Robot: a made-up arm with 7 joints. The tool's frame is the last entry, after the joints. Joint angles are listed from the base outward. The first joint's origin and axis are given. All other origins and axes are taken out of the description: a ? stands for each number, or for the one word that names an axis. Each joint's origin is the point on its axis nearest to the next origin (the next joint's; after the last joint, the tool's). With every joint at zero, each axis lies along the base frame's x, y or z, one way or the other. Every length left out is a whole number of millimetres.
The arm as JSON. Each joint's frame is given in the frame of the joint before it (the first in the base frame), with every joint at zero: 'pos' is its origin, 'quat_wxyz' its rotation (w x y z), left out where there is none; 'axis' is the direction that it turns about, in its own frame. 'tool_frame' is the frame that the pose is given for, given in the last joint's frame.
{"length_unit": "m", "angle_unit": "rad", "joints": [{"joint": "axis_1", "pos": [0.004, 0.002, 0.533], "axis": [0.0, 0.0, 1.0]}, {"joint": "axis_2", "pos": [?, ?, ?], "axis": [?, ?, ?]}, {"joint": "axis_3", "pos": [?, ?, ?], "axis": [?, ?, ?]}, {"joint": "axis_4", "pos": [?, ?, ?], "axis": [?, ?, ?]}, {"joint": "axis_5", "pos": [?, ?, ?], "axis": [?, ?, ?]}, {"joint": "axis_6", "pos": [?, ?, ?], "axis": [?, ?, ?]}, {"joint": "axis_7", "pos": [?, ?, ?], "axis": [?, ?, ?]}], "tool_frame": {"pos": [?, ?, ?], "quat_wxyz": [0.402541, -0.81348, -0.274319, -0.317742]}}
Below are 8 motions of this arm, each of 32 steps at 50 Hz.
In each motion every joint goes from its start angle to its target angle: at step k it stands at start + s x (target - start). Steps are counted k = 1, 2, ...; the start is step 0. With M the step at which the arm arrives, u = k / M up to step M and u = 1 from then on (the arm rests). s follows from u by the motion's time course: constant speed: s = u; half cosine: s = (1 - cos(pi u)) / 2; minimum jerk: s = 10 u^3 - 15 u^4 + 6 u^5.
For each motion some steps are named. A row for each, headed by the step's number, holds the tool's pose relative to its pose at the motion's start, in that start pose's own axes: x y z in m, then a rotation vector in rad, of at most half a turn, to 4 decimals.
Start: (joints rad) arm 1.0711 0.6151 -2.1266 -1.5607 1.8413 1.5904 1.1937
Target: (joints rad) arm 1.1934 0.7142 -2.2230 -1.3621 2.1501 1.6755 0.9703
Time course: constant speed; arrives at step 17
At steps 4, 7, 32:
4: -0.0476 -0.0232 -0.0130 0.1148 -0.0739 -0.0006
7: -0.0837 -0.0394 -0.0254 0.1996 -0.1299 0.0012
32: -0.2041 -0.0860 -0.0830 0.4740 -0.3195 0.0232

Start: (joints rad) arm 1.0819 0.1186 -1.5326 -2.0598 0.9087 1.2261 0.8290
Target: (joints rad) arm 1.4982 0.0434 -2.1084 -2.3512 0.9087 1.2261 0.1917
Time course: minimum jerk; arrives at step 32
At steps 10, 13, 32:
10: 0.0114 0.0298 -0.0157 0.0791 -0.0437 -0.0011
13: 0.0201 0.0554 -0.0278 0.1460 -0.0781 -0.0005
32: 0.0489 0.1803 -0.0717 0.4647 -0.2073 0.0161

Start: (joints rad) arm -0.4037 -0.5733 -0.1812 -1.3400 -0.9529 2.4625 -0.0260
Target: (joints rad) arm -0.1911 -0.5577 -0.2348 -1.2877 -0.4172 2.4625 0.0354
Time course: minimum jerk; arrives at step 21
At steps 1, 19, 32:
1: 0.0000 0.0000 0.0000 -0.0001 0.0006 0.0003
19: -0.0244 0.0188 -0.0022 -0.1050 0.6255 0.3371
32: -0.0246 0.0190 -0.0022 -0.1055 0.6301 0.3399

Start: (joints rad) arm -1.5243 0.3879 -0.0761 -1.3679 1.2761 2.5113 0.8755
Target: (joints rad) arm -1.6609 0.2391 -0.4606 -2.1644 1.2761 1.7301 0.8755
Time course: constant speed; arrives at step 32
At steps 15, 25, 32:
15: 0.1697 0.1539 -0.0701 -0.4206 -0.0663 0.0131
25: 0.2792 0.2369 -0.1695 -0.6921 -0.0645 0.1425
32: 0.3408 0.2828 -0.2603 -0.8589 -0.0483 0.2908

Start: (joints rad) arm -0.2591 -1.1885 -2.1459 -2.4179 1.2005 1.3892 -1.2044
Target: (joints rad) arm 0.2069 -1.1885 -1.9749 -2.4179 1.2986 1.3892 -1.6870
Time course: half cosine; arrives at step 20
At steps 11, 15, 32:
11: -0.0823 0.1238 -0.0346 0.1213 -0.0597 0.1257
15: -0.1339 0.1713 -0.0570 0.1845 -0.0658 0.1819
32: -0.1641 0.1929 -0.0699 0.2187 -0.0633 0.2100

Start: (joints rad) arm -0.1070 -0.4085 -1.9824 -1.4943 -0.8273 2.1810 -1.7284
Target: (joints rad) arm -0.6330 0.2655 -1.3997 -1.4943 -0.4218 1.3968 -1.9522
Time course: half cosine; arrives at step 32
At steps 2, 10, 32:
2: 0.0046 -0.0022 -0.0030 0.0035 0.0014 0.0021
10: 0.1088 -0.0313 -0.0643 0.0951 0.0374 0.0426
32: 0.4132 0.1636 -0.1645 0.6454 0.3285 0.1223

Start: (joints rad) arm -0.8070 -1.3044 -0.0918 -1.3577 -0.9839 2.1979 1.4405
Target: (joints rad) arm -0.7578 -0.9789 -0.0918 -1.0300 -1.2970 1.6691 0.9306
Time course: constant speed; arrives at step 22
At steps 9, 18, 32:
9: -0.0535 -0.0025 0.0589 0.0393 -0.2649 -0.2383
18: -0.1092 -0.0052 0.1082 0.0559 -0.5436 -0.4380
32: -0.1340 -0.0069 0.1269 0.0550 -0.6708 -0.5122

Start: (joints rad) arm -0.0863 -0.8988 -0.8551 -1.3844 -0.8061 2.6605 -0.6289
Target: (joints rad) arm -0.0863 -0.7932 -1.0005 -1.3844 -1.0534 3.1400 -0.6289
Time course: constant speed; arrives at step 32
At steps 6, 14, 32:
6: -0.0040 0.0026 0.0070 -0.0058 -0.0567 -0.0723
14: -0.0088 0.0054 0.0163 -0.0054 -0.1268 -0.1734
32: -0.0177 0.0090 0.0373 0.0281 -0.2571 -0.4167

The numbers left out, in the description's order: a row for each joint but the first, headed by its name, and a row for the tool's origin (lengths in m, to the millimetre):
axis_2: xyz 0.009 0.029 0.0, axis 0.0 1.0 0.0
axis_3: xyz -0.017 0.0 0.533, axis 0.0 0.0 1.0
axis_4: xyz 0.043 -0.03 0.0, axis 0.0 -1.0 0.0
axis_5: xyz -0.128 0.0 0.529, axis 0.0 0.0 1.0
axis_6: xyz 0.007 -0.034 0.0, axis 0.0 -1.0 0.0
axis_7: xyz 0.056 0.0 -0.022, axis 0.0 0.0 -1.0
tool: xyz -0.013 0.028 0.0

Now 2 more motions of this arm.
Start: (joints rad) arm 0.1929 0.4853 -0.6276 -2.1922 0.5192 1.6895 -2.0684
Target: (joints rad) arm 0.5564 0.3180 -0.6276 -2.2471 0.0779 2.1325 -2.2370
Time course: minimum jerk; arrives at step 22
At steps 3, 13, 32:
3: 0.0026 0.0026 0.0012 0.0095 -0.0155 0.0071
13: 0.0823 0.0884 0.0503 0.3448 -0.5227 0.1854
32: 0.1212 0.1339 0.0860 0.5401 -0.7938 0.2426

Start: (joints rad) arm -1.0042 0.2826 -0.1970 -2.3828 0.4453 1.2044 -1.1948
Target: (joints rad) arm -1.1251 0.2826 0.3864 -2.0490 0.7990 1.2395 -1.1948
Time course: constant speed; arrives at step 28
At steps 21, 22, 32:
21: 0.1527 0.0623 0.1665 0.2194 -0.2706 -0.1719
22: 0.1581 0.0650 0.1766 0.2335 -0.2820 -0.1798
32: 0.1858 0.0795 0.2400 0.3244 -0.3473 -0.2257

